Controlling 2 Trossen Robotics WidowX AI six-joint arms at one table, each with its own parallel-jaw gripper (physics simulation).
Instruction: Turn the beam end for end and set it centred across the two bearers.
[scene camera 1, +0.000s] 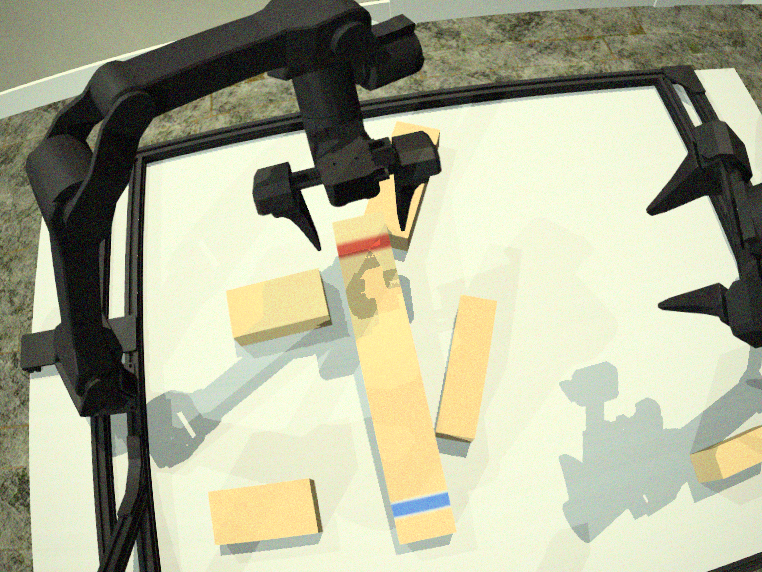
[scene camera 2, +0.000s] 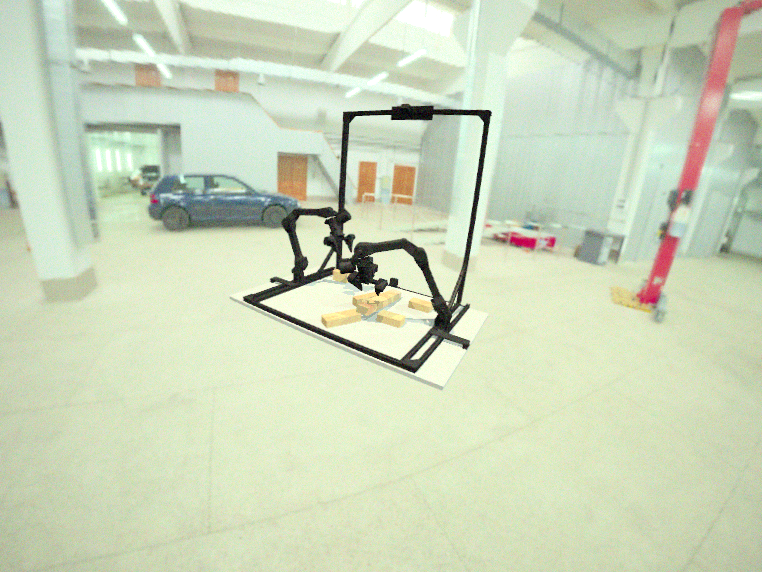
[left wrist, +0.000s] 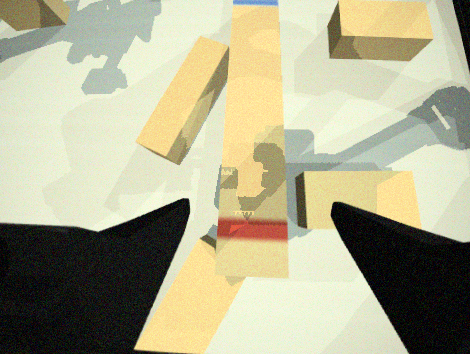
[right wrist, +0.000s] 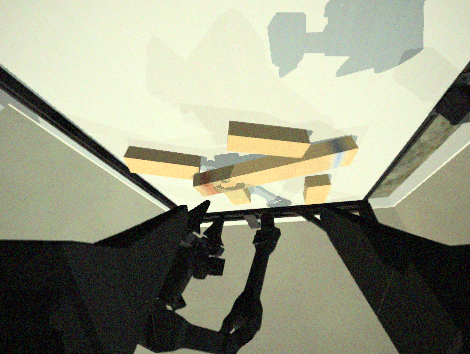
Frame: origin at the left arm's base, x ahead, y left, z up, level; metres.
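Where they show: left gripper, between the fingertips: (scene camera 1: 361, 239) (scene camera 2: 370, 292) (left wrist: 260, 206) (right wrist: 217, 208); right gripper, between the fingertips: (scene camera 1: 654, 258) (scene camera 2: 345, 253) (right wrist: 253, 211); left arm's base, origin of its link: (scene camera 1: 114, 389) (scene camera 2: 441, 327) (right wrist: 266, 215); right arm's base, origin of its link: (scene camera 2: 298, 281).
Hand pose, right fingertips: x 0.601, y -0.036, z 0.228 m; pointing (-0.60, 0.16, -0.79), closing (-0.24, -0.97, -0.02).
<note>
Things, the pixels of their centre, and the offset from my right fingertips.
- long wooden beam, middle of its body: (scene camera 1: 392, 374) (left wrist: 253, 100) (right wrist: 268, 170) (scene camera 2: 380, 300) dz -0.209, dx -0.243, dy -0.003 m
- upper block, middle of its body: (scene camera 1: 402, 183) (left wrist: 185, 321) (right wrist: 165, 164) (scene camera 2: 341, 318) dz -0.229, dx -0.184, dy +0.258 m
- wooden block, middle of its body: (scene camera 1: 739, 451) (scene camera 2: 341, 276) dz -0.216, dx +0.159, dy -0.191 m
The long wooden beam (scene camera 1: 400, 394) (left wrist: 255, 100) (right wrist: 280, 167) has a red band near its upper end and a blue band near its lower end in scene camera 1. Its red end overlaps the near end of an upper block (scene camera 1: 378, 197) (left wrist: 190, 300); contact is unclear. Blocks lie left (scene camera 1: 276, 301) (left wrist: 350, 200), lower left (scene camera 1: 264, 511) (left wrist: 385, 20) and right (scene camera 1: 467, 363) (left wrist: 185, 95) of it. I cannot tell which are the bearers. My left gripper (scene camera 1: 361, 238) (left wrist: 260, 206) is open and empty above the red end. My right gripper (scene camera 1: 654, 258) is open and empty, away from the beam.
Another wooden block (scene camera 1: 732, 455) (left wrist: 35, 14) lies at the right in scene camera 1. A black frame (scene camera 1: 523, 88) borders the white table. Its tall arch (scene camera 2: 483, 166) rises over the table in scene camera 2. The right narrow block lies very close to the beam's side.
</note>
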